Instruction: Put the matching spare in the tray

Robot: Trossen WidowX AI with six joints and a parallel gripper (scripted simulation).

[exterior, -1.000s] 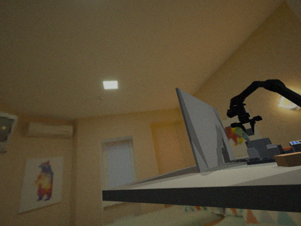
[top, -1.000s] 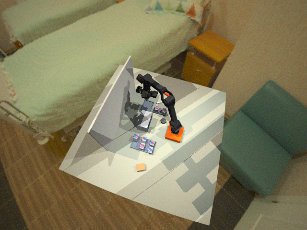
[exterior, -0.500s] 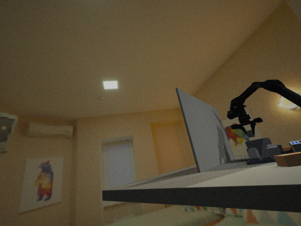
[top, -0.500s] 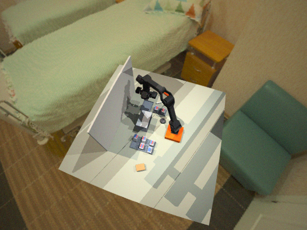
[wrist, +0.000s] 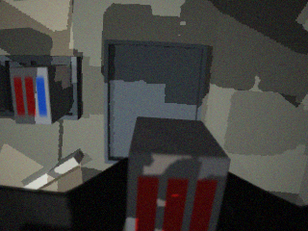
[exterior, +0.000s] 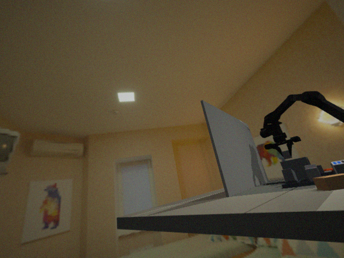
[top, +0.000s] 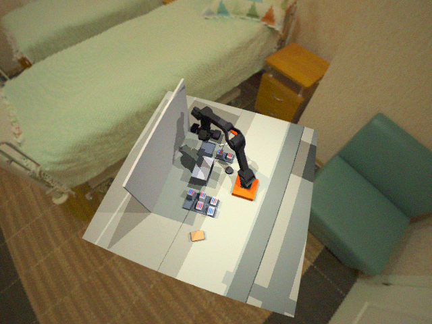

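My gripper tip is now 13 cm above the flat grey tray and 1 cm past it. Also, from my gripper tip: holder (14 cm behind, 12 cm below, 3 cm to the left); then black disc (20 cm behind, 12 cm to the left, 12 cm below); then tall grey mounted unit (20 cm to the left, 8 cm below, 4 cm behind).
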